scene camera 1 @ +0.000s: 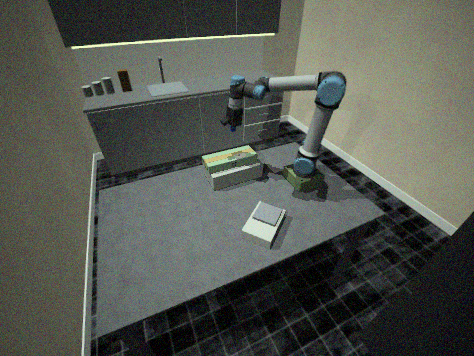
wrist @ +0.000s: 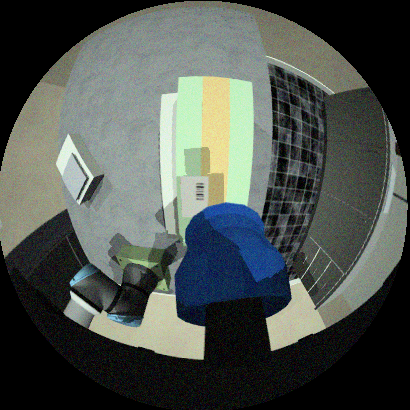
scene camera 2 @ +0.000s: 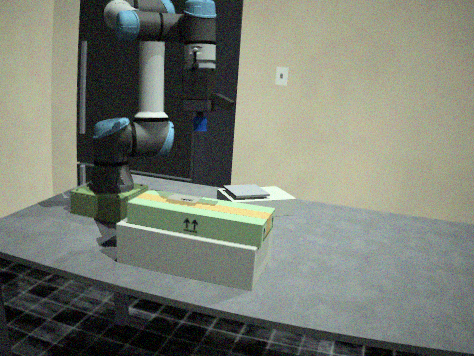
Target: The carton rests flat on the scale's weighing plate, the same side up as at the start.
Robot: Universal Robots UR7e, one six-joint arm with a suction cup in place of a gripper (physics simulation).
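Frame: origin at the arm's base, x back, y left, z down, level; millimetres.
Seen in the pictures: hand, tool point: (scene camera 1: 232, 130) (wrist: 225, 239) (scene camera 2: 200, 130); arm's base, link origin: (wrist: 140, 275) (scene camera 2: 111, 187).
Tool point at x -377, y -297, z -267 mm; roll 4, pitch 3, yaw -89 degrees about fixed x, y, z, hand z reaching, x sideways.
Offsets run from my tool point to a thing's top centre. "*": to the spot under its first point. Level surfaces: height alone.
The carton @(dx -16, dy -13, dz +184 mm) (scene camera 1: 216, 160) (scene camera 2: 160, 215) (wrist: 216, 115), light green with an orange tape strip, lies flat on a long white block @(dx -3, dy +2, dz +240 mm) (scene camera 1: 230, 179) (scene camera 2: 185, 260) (wrist: 167, 120). Two arrows on its side point up, and a barcode label shows on top. My gripper, a blue suction cup (scene camera 1: 233, 129) (scene camera 2: 200, 124) (wrist: 230, 250), hangs above the carton, clear of its top, and holds nothing. The scale @(dx -92, dy +491, dz +269 mm) (scene camera 1: 257, 231) (scene camera 2: 282, 193) (wrist: 65, 155) is a white body with a grey weighing plate @(* dx -62, dy +483, dz +269 mm) (scene camera 1: 268, 214) (scene camera 2: 247, 191) (wrist: 74, 176). The carton is apart from the scale, and the plate is bare.
The arm stands on a green base block (scene camera 1: 295, 179) (scene camera 2: 82, 202) (wrist: 142, 255) near the carton's end. All of this is on a grey table @(dz +346 mm) (scene camera 1: 165, 240) (scene camera 2: 360, 260) (wrist: 125, 65). A kitchen counter (scene camera 1: 150, 132) with a sink (scene camera 1: 167, 89) runs behind the table in scene camera 1.
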